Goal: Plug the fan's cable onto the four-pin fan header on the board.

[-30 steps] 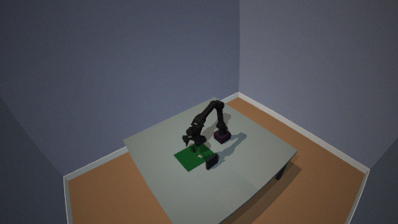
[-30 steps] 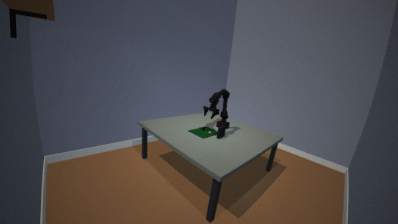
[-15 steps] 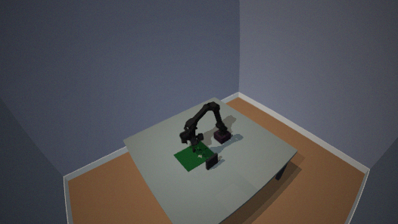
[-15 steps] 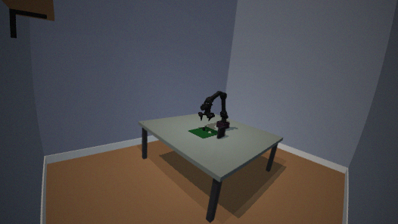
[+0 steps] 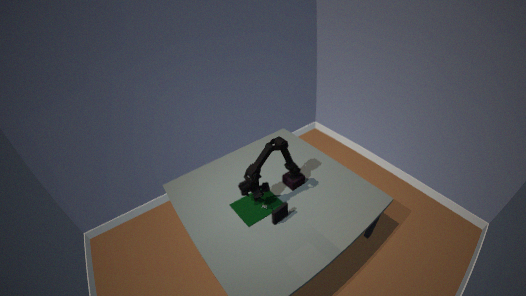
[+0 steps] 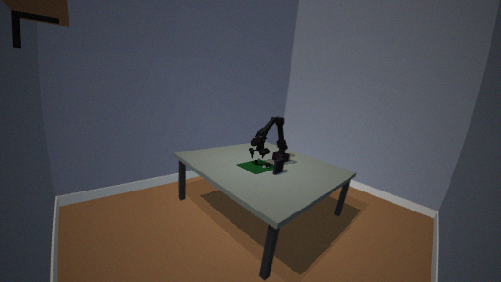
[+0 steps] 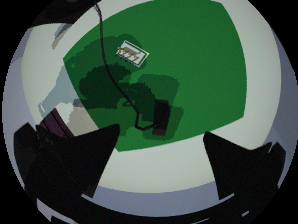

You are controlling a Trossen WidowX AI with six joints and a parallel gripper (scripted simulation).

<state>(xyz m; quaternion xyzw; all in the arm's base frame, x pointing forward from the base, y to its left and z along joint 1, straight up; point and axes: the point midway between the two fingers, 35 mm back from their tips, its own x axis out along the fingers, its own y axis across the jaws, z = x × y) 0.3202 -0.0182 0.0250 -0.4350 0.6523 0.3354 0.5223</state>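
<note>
Right now the dark plug is 40 mm below my gripper tip, 10 mm to the right of it and 10 mm behind it. The rest, counted from my gripper tip: black square fan 220 mm to the left, 30 mm behind; green board 80 mm below, 40 mm to the left, 20 mm ahead.
</note>
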